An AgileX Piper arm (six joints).
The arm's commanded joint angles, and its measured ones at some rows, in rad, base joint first. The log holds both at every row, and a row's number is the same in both.
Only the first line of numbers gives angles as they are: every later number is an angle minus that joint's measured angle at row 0.
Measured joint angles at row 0: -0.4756 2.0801 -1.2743 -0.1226 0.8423 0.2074
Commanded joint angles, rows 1 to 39: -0.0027 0.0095 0.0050 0.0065 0.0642 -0.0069; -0.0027 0.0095 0.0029 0.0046 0.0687 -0.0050; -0.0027 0.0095 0.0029 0.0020 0.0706 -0.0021; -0.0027 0.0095 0.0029 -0.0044 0.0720 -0.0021; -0.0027 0.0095 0.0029 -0.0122 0.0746 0.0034; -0.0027 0.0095 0.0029 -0.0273 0.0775 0.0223; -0.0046 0.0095 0.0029 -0.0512 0.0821 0.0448; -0.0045 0.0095 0.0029 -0.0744 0.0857 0.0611; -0.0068 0.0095 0.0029 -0.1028 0.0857 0.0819; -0.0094 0.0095 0.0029 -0.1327 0.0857 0.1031; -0.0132 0.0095 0.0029 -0.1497 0.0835 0.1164; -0.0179 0.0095 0.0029 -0.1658 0.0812 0.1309; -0.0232 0.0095 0.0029 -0.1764 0.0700 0.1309; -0.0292 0.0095 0.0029 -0.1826 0.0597 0.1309; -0.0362 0.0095 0.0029 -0.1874 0.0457 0.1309; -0.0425 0.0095 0.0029 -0.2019 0.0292 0.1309; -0.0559 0.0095 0.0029 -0.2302 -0.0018 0.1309; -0.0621 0.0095 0.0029 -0.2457 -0.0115 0.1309; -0.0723 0.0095 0.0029 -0.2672 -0.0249 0.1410; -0.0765 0.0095 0.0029 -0.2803 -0.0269 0.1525; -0.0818 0.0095 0.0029 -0.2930 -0.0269 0.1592; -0.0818 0.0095 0.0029 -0.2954 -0.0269 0.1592; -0.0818 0.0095 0.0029 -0.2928 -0.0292 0.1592; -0.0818 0.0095 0.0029 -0.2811 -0.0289 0.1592; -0.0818 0.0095 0.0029 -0.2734 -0.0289 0.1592; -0.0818 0.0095 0.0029 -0.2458 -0.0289 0.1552; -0.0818 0.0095 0.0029 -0.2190 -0.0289 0.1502; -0.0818 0.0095 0.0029 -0.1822 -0.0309 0.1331; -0.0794 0.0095 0.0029 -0.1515 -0.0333 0.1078; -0.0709 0.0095 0.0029 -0.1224 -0.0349 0.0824; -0.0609 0.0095 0.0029 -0.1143 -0.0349 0.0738; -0.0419 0.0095 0.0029 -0.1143 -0.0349 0.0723; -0.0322 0.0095 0.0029 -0.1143 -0.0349 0.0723; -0.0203 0.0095 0.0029 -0.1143 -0.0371 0.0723; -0.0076 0.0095 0.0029 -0.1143 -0.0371 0.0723; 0.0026 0.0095 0.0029 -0.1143 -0.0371 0.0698; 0.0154 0.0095 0.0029 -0.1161 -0.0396 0.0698; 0.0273 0.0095 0.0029 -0.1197 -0.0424 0.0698; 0.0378 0.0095 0.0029 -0.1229 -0.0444 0.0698
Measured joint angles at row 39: -0.0021 0.0065 0.0000 -0.1389 -0.0289 0.0802
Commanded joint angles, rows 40 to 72: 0.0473 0.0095 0.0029 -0.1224 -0.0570 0.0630; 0.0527 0.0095 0.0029 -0.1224 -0.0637 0.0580; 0.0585 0.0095 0.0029 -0.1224 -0.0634 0.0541; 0.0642 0.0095 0.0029 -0.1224 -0.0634 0.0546; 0.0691 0.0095 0.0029 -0.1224 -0.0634 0.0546; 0.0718 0.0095 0.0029 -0.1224 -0.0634 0.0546; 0.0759 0.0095 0.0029 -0.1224 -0.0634 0.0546; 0.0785 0.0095 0.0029 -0.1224 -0.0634 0.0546; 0.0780 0.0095 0.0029 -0.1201 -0.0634 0.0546; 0.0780 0.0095 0.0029 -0.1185 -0.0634 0.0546; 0.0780 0.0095 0.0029 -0.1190 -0.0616 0.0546; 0.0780 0.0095 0.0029 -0.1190 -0.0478 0.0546; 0.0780 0.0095 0.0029 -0.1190 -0.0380 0.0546; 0.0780 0.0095 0.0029 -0.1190 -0.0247 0.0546; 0.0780 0.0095 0.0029 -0.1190 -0.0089 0.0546; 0.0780 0.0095 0.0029 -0.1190 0.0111 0.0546; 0.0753 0.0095 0.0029 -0.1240 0.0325 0.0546; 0.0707 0.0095 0.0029 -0.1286 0.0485 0.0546; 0.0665 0.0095 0.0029 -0.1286 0.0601 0.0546; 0.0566 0.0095 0.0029 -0.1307 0.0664 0.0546; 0.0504 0.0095 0.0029 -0.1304 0.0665 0.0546; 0.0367 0.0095 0.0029 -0.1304 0.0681 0.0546; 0.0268 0.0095 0.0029 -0.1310 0.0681 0.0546; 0.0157 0.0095 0.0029 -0.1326 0.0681 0.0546; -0.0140 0.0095 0.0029 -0.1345 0.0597 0.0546; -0.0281 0.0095 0.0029 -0.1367 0.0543 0.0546; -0.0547 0.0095 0.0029 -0.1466 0.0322 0.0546; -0.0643 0.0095 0.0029 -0.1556 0.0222 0.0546; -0.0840 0.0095 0.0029 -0.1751 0.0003 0.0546; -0.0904 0.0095 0.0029 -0.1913 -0.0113 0.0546; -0.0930 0.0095 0.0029 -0.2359 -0.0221 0.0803; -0.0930 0.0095 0.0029 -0.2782 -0.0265 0.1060; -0.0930 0.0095 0.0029 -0.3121 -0.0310 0.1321
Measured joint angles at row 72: -0.0854 0.0065 0.0000 -0.2014 0.0026 0.0685
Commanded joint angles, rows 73 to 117: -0.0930 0.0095 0.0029 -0.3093 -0.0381 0.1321; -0.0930 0.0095 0.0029 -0.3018 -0.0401 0.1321; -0.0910 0.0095 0.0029 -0.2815 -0.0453 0.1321; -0.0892 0.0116 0.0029 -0.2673 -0.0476 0.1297; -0.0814 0.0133 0.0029 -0.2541 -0.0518 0.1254; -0.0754 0.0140 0.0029 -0.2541 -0.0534 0.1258; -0.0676 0.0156 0.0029 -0.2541 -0.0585 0.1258; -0.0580 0.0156 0.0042 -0.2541 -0.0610 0.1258; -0.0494 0.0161 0.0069 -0.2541 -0.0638 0.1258; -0.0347 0.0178 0.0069 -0.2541 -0.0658 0.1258; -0.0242 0.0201 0.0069 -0.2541 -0.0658 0.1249; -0.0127 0.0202 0.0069 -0.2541 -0.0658 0.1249; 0.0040 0.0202 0.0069 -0.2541 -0.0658 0.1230; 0.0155 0.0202 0.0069 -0.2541 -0.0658 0.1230; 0.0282 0.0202 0.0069 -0.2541 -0.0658 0.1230; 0.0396 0.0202 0.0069 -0.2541 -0.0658 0.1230; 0.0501 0.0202 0.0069 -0.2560 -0.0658 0.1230; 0.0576 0.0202 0.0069 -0.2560 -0.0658 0.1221; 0.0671 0.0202 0.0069 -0.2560 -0.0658 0.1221; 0.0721 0.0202 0.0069 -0.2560 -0.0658 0.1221; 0.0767 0.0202 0.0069 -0.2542 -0.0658 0.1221; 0.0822 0.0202 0.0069 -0.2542 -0.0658 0.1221; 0.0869 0.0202 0.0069 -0.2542 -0.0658 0.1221; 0.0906 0.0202 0.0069 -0.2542 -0.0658 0.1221; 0.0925 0.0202 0.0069 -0.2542 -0.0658 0.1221; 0.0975 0.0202 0.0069 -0.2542 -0.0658 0.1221; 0.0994 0.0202 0.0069 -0.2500 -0.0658 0.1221; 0.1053 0.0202 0.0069 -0.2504 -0.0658 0.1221; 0.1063 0.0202 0.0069 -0.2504 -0.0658 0.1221; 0.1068 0.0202 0.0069 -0.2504 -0.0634 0.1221; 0.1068 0.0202 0.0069 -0.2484 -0.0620 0.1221; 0.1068 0.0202 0.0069 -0.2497 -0.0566 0.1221; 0.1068 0.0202 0.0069 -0.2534 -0.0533 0.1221; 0.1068 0.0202 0.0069 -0.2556 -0.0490 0.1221; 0.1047 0.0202 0.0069 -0.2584 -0.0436 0.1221; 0.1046 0.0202 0.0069 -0.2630 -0.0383 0.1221; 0.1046 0.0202 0.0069 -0.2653 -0.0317 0.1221; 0.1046 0.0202 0.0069 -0.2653 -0.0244 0.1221; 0.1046 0.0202 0.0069 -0.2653 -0.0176 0.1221; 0.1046 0.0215 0.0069 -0.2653 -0.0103 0.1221; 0.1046 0.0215 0.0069 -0.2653 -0.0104 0.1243; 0.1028 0.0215 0.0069 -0.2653 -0.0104 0.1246; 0.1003 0.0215 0.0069 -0.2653 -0.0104 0.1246; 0.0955 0.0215 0.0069 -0.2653 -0.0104 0.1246; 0.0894 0.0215 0.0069 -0.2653 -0.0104 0.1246
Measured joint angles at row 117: 0.1035 0.0143 0.0018 -0.2676 -0.0268 0.1248
